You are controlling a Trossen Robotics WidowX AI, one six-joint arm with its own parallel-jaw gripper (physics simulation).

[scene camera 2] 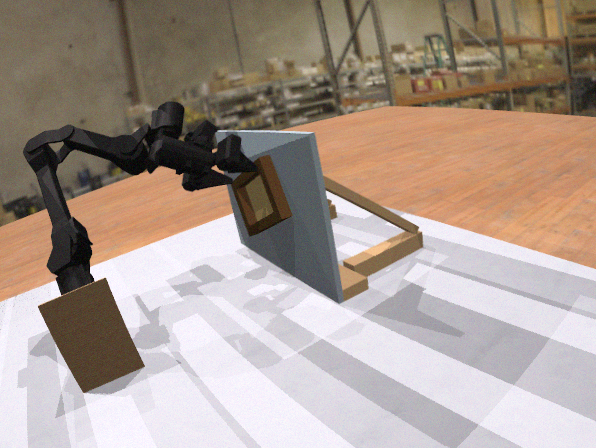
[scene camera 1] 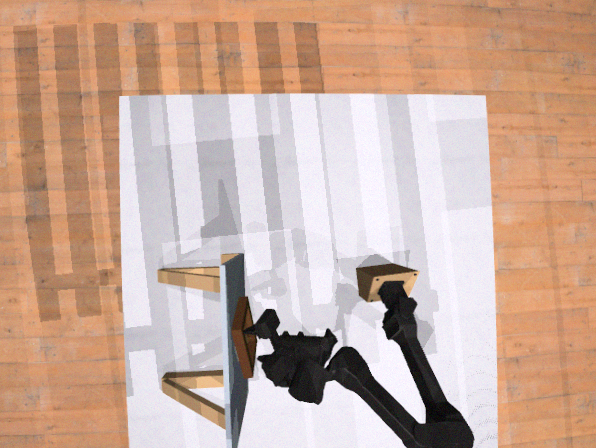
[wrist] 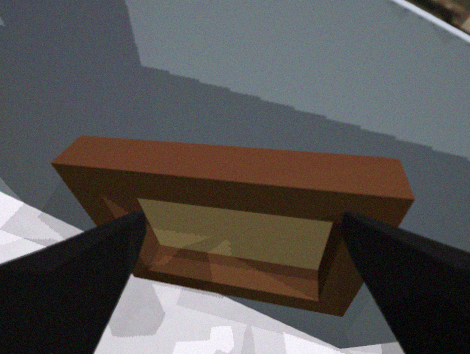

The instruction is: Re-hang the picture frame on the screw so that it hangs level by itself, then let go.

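Where they show: gripper, fingertip midpoint: (scene camera 2: 244, 175) (scene camera 1: 251, 344) (wrist: 244, 221); arm's base, origin of the base link: (scene camera 2: 82, 302) (scene camera 1: 390, 287).
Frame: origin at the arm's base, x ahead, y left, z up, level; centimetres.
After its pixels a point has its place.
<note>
The brown picture frame (scene camera 1: 240, 345) {x 42.1, y 12.2, z 10.9 cm} (scene camera 2: 281, 200) {x 42.9, y 3.9, z 4.3 cm} (wrist: 240, 162) {x 41.9, y 14.1, z 10.0 cm} is against the front of the grey-blue board (scene camera 1: 235, 280) {x 44.6, y -2.6, z 4.3 cm} (scene camera 2: 300, 240) {x 44.3, y 2.1, z -4.0 cm} (wrist: 260, 45) {x 43.7, y 15.5, z 14.4 cm}. It is tilted: in the second scene view its top bar slopes up to the right, and in the wrist view it is not parallel to the board's top edge. My gripper (scene camera 1: 251, 344) {x 39.6, y 12.7, z 9.2 cm} (scene camera 2: 244, 175) {x 39.6, y 12.7, z 9.2 cm} (wrist: 244, 221) {x 39.6, y 12.7, z 9.2 cm} is open with nothing held. Its fingertips are close in front of the frame, near its upper part in the second scene view. In the wrist view they overlap the frame's two side bars. The screw is hidden.
Wooden struts (scene camera 1: 192, 280) {x 56.7, y -2.1, z 2.2 cm} (scene camera 2: 385, 252) {x 60.2, y -3.5, z -11.1 cm} support the board from behind. The arm's wooden base block (scene camera 1: 385, 277) {x 3.0, y -3.6, z 3.8 cm} (scene camera 2: 92, 340) {x -0.3, y -4.7, z -5.3 cm} stands on the white table top (scene camera 1: 310, 165) {x 22.8, y -38.7, z -14.4 cm} (scene camera 2: 225, 380) {x 18.8, y -16.1, z -14.4 cm}. The arm reaches from its base toward the board.
</note>
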